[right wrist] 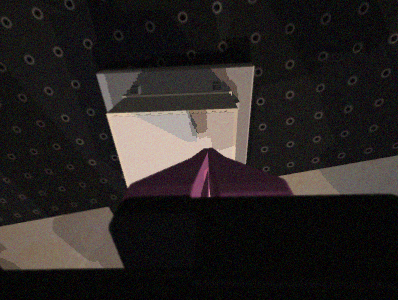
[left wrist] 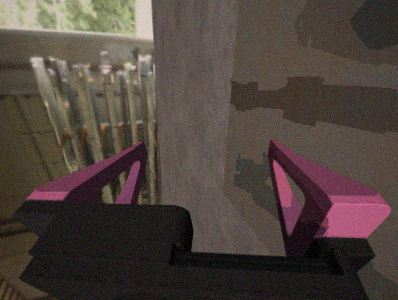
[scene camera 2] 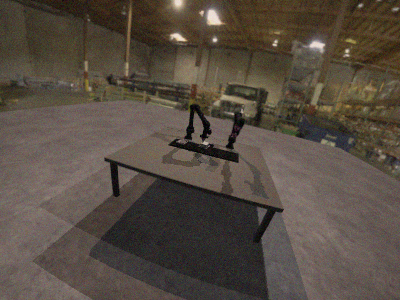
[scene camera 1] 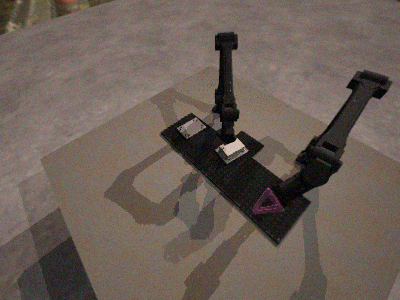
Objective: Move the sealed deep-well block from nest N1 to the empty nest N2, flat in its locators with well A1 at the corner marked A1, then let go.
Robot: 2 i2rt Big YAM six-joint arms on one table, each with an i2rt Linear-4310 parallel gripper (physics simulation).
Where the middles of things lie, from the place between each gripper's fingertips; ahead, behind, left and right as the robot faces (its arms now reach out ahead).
Scene:
Right now the pale block (right wrist: 152,131) is 30 mm behind my right hand, 30 mm to the left of it and 30 mm below it.
The pale block is 340 mm behind my left hand, 320 mm to the right of it and 310 mm below it.

